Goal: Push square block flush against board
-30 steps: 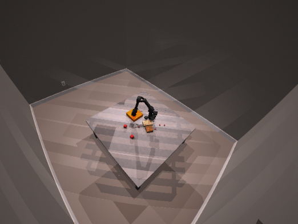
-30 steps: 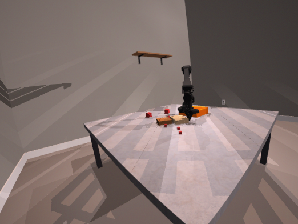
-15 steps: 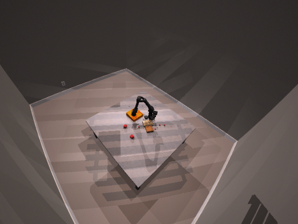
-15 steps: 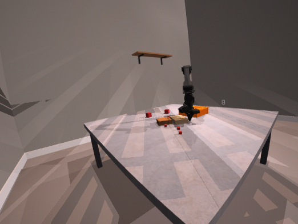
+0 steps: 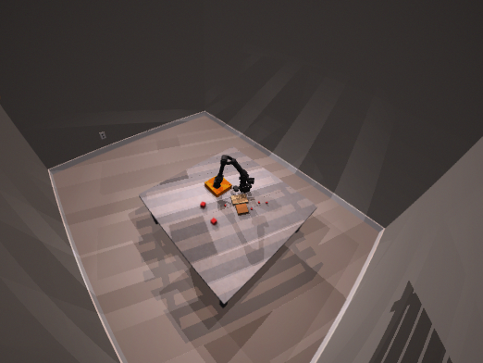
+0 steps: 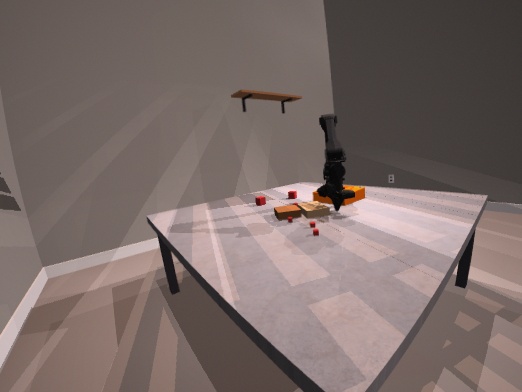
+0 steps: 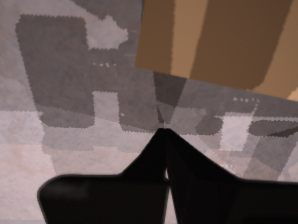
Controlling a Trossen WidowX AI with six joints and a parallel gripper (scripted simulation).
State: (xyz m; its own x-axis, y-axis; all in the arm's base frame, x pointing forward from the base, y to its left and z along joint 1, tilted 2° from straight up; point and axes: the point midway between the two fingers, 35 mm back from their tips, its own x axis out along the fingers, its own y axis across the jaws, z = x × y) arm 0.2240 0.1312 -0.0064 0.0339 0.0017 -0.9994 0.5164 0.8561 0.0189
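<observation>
My gripper tip is now 4 cm short of the board, 10 cm to the left of it and 1 cm below it. From my gripper tip the other things lie so: square block: 13 cm ahead, 18 cm to the right, 1 cm above.
</observation>
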